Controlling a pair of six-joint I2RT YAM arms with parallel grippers.
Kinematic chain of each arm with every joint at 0, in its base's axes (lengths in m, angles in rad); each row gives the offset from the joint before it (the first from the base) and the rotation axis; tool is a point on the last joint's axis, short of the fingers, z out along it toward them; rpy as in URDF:
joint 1: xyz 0 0 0.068 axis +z
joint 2: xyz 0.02 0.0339 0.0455 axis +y
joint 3: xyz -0.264 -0.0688 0 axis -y
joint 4: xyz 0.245 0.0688 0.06 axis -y
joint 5: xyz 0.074 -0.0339 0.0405 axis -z
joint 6: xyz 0.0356 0 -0.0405 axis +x
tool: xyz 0 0 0 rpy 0 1.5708 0
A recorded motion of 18 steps. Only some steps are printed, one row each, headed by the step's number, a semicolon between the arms.
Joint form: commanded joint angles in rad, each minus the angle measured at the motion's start. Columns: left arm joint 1, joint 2, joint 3, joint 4, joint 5, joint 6; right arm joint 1, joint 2, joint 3, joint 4, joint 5, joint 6.
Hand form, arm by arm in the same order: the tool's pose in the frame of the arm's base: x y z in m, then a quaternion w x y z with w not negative. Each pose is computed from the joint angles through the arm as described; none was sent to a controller.
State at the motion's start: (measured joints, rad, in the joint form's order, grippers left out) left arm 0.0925 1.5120 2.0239 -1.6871 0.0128 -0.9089; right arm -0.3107 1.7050 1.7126 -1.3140 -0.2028 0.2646
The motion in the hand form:
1: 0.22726 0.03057 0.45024 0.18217 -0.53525 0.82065 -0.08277; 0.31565 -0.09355 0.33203 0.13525 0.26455 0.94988 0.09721
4: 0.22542 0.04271 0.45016 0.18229 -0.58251 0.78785 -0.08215; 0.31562 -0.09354 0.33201 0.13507 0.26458 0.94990 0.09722
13: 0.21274 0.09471 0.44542 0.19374 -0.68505 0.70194 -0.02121; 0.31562 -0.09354 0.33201 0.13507 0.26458 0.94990 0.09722
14: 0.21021 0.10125 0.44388 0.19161 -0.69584 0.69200 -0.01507; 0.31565 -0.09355 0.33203 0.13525 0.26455 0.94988 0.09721
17: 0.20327 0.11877 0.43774 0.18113 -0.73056 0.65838 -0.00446; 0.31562 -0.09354 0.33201 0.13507 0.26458 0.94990 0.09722
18: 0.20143 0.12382 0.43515 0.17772 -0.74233 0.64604 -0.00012; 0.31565 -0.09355 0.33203 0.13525 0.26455 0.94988 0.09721
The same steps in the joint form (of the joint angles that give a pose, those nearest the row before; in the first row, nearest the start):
1: 0.0401 -0.0027 0.0069 -0.0023 -0.0202 -0.1129; 0.0008 0.0019 0.0023 0.0030 -0.0004 -0.0038
4: 0.0931 -0.0023 0.0068 -0.0023 -0.0237 -0.1766; 0.0008 0.0019 0.0023 0.0027 -0.0004 -0.0038
13: 0.3113 0.0049 -0.0080 -0.0023 -0.1114 -0.2148; 0.0008 0.0019 0.0023 0.0027 -0.0004 -0.0038
14: 0.3407 0.0049 -0.0149 -0.0023 -0.1160 -0.2148; 0.0008 0.0019 0.0023 0.0030 -0.0004 -0.0038
17: 0.4204 0.0049 -0.0424 0.0012 -0.1183 -0.2342; 0.0008 0.0019 0.0023 0.0027 -0.0004 -0.0038
18: 0.4421 0.0050 -0.0542 0.0042 -0.1228 -0.2468; 0.0008 0.0019 0.0023 0.0030 -0.0004 -0.0038

